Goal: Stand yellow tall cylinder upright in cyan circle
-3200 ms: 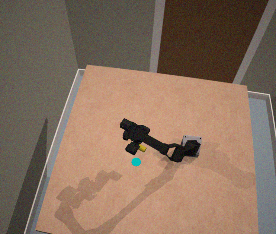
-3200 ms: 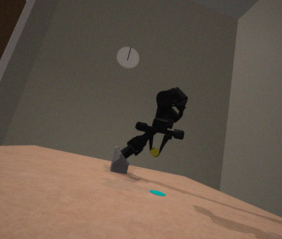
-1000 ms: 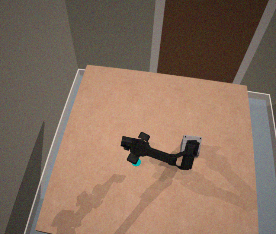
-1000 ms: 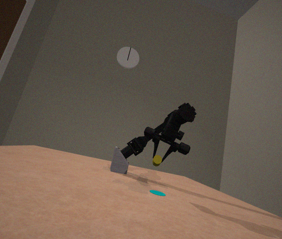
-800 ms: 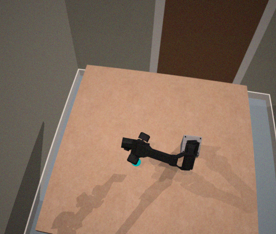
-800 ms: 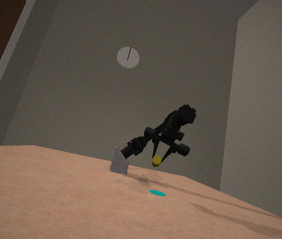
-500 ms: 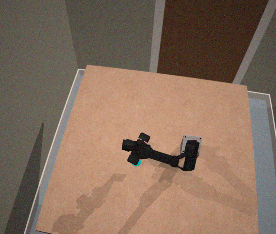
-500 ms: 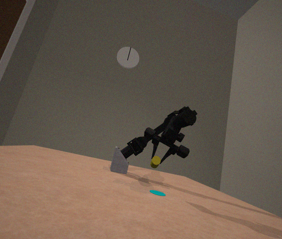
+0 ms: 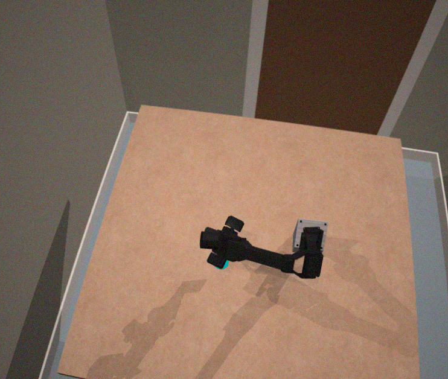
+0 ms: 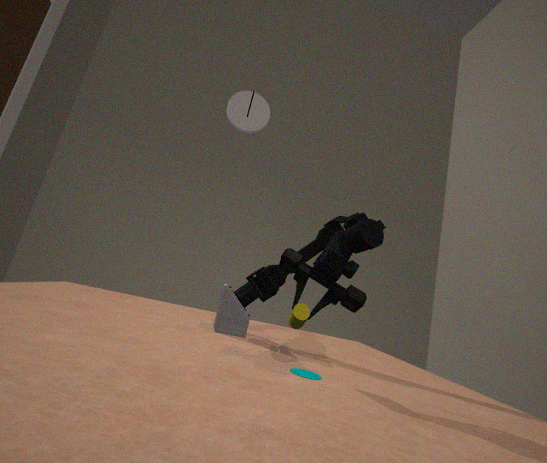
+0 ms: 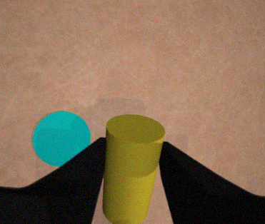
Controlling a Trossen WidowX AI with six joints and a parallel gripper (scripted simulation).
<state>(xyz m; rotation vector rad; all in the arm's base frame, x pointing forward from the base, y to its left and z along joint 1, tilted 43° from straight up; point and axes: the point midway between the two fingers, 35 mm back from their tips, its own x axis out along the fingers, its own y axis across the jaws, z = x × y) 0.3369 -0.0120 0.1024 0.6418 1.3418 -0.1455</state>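
Now: gripper tip 110 mm above the cyan circle and 40 mm to the right of it. Also, from my gripper tip: yellow tall cylinder (20 mm behind, 10 mm to the left, 10 mm below).
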